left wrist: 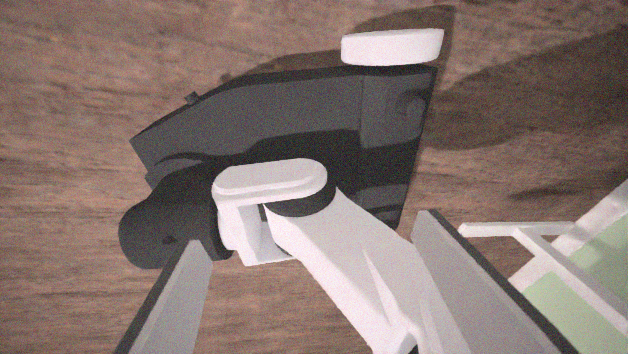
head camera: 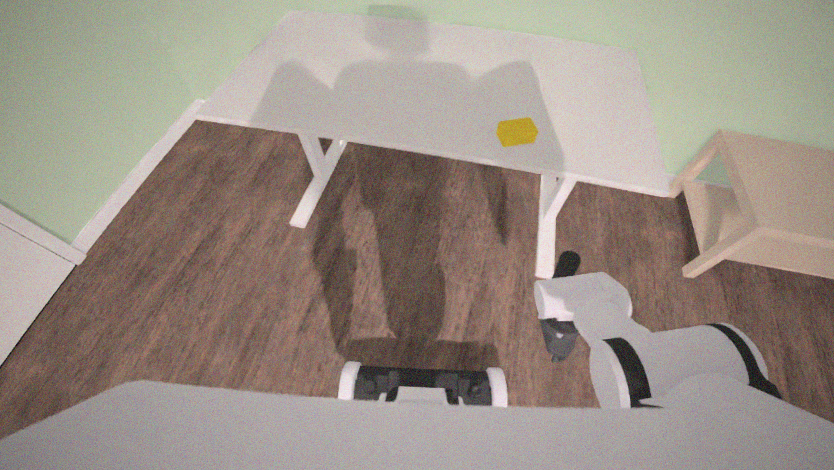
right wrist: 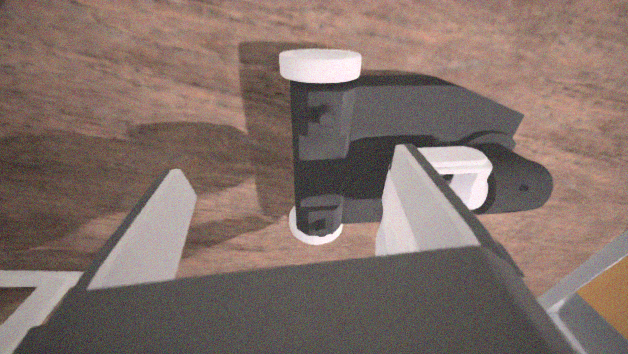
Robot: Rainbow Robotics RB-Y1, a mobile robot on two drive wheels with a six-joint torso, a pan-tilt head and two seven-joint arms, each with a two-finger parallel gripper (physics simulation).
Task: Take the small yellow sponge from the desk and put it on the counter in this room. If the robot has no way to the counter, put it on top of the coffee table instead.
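Frame: origin at the robot's base, x ahead, y left, z up, level; millimetres.
Seen in the pictures: left gripper, fingertip midpoint: (left wrist: 313, 237); right gripper, fingertip midpoint: (right wrist: 291, 171).
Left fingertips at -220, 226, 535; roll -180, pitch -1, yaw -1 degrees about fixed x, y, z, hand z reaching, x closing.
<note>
A point is followed by its place in that frame, as x, y, z.
The small yellow sponge (head camera: 517, 131) @[636, -251, 766] lies on the white desk (head camera: 609, 116) @[782, -587, 721], near its front edge and right of the middle in the head view. My right gripper (right wrist: 291, 171) @[82, -298, 639] is open, with no object between its fingers. In the head view the right arm is bent in front of the desk, low and nearer to me than the sponge; its fingers cannot be made out clearly there. My left gripper (left wrist: 313, 237) @[-220, 226, 535] is open and empty, pointing down over my base and the floor. The sponge does not show in either wrist view. No counter can be made out.
A light wood piece of furniture (head camera: 787, 192) @[728, -1473, 451] stands right of the desk. A white desk leg (head camera: 545, 233) is close to the right arm. A white cabinet-like piece (head camera: 26, 286) @[300, 1870, 142] is at the lower left. My wheeled base (head camera: 423, 382) @[27, -2, 191] (left wrist: 300, 110) @[-204, 170, 169] (right wrist: 410, 112) @[-228, -161, 169] stands before the desk on wood floor.
</note>
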